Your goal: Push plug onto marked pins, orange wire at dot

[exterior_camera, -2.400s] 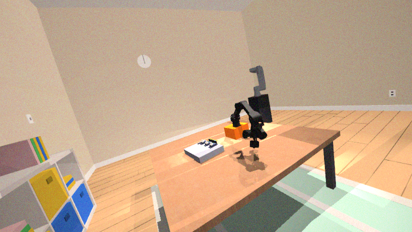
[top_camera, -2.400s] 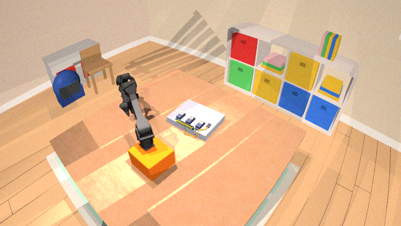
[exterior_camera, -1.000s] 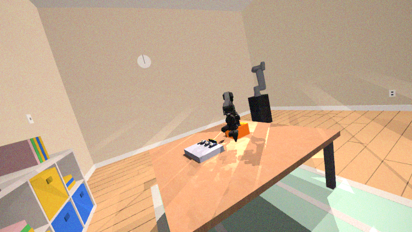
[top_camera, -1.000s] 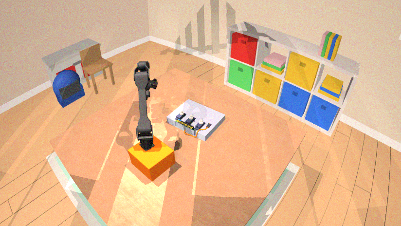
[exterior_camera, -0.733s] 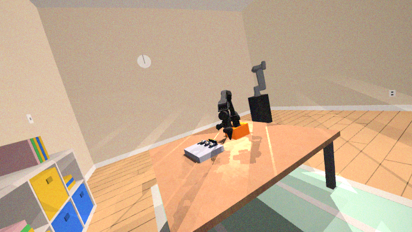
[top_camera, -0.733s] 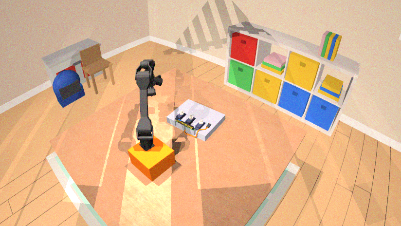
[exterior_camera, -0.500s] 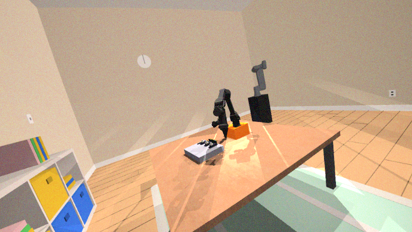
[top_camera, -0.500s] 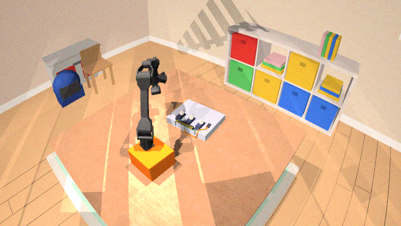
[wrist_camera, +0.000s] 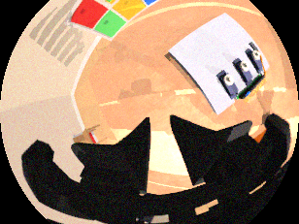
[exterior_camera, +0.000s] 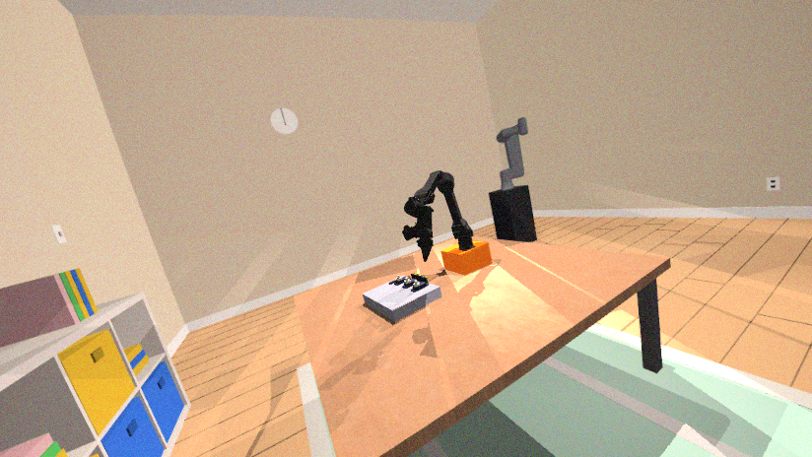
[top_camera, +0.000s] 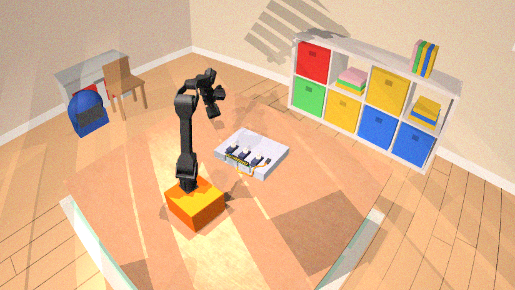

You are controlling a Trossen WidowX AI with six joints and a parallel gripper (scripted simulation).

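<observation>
Now: the grey printed holder 10 cm ahead of my gripper tip, 22 cm to the right of it and 18 cm below it.
</observation>
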